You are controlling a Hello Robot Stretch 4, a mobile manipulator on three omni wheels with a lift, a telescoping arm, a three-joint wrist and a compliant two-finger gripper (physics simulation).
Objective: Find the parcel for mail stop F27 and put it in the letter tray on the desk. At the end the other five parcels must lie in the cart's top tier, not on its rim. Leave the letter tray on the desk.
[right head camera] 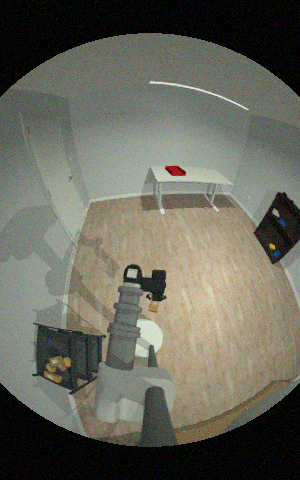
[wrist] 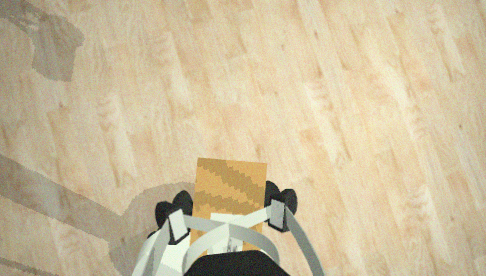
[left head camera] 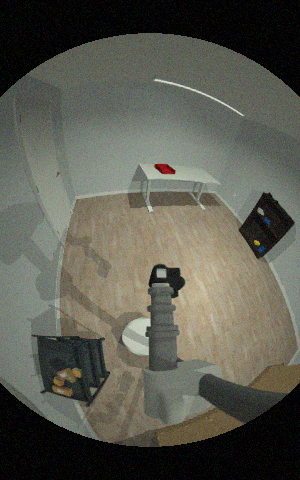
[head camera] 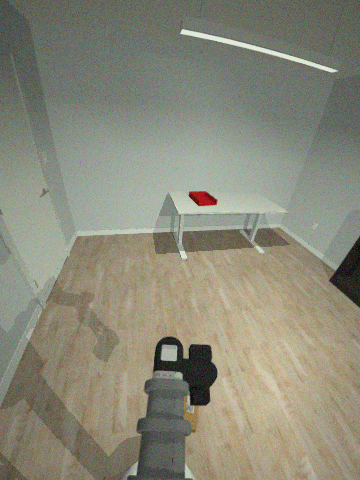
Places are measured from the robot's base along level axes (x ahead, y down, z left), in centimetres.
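Where they show: gripper, fingertip midpoint: [wrist: 226,202]; robot's base at its link origin: [right head camera: 142,336] [left head camera: 142,335].
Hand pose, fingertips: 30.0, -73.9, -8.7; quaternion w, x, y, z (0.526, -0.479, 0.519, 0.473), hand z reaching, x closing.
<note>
Each offset is from my fingertips to the centre of the thing, as dx, dy, dz. Level surfaces: height alone.
My gripper [wrist: 226,202] is shut on an orange-brown parcel {-2.7, -2.4, +0.4} [wrist: 230,182] [right head camera: 154,306] [head camera: 193,420] and holds it above the floor. The parcel has a white label, partly hidden by the fingers; its mail stop is not readable. The red letter tray [head camera: 203,198] [left head camera: 165,169] [right head camera: 175,171] lies on the left part of the white desk {dy +4.6} [head camera: 240,202] [left head camera: 192,174] [right head camera: 205,176], far from the gripper. The dark cart stands at the lower left in both side head views, with several parcels {-79.0, +7.7, +64.7} [left head camera: 62,390] [right head camera: 52,376] in its top tier; their labels are too small to read.
A dark shelf unit with small blue, yellow and white items stands at the right wall. A door [head camera: 25,165] is in the left wall. A brown wooden surface [left head camera: 200,425] shows at the bottom edge. The white round robot base [left head camera: 135,336] is beside the arm.
</note>
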